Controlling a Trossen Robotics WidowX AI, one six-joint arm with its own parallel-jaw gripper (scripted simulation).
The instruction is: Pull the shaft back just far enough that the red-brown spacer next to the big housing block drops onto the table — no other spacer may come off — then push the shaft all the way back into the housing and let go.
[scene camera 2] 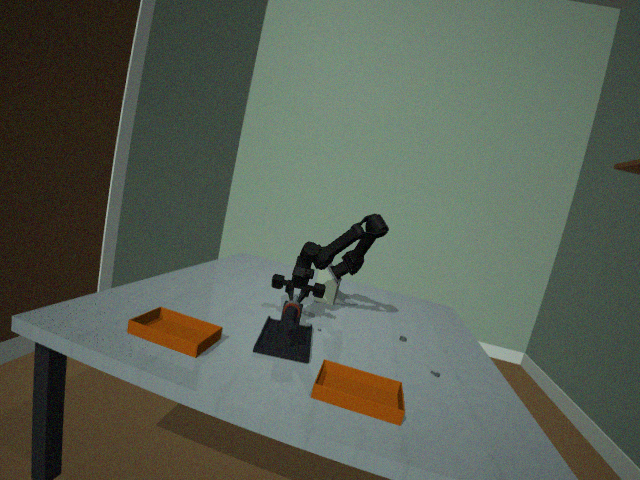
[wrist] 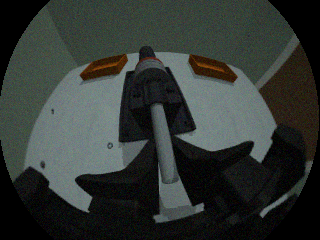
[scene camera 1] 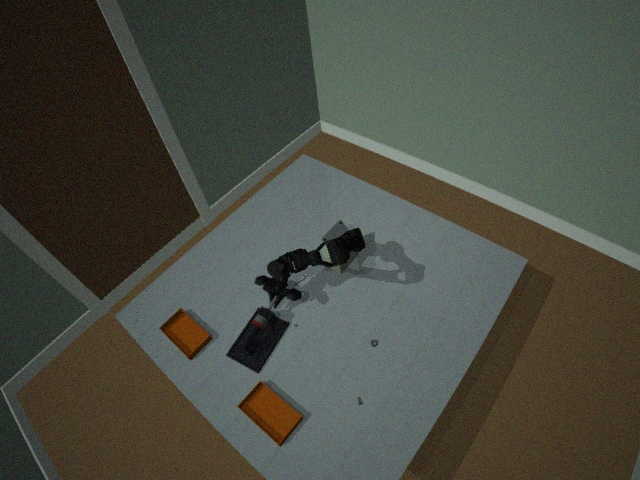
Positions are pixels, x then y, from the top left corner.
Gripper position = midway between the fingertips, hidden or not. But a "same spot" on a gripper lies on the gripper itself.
My gripper shows in scene camera 2, in the wrist view and in scene camera 1 (273, 307). One and the same spot on my gripper: (scene camera 2: 289, 289) is (wrist: 215, 151). The same spot on a base plate: (wrist: 135, 124) is (scene camera 2: 301, 328).
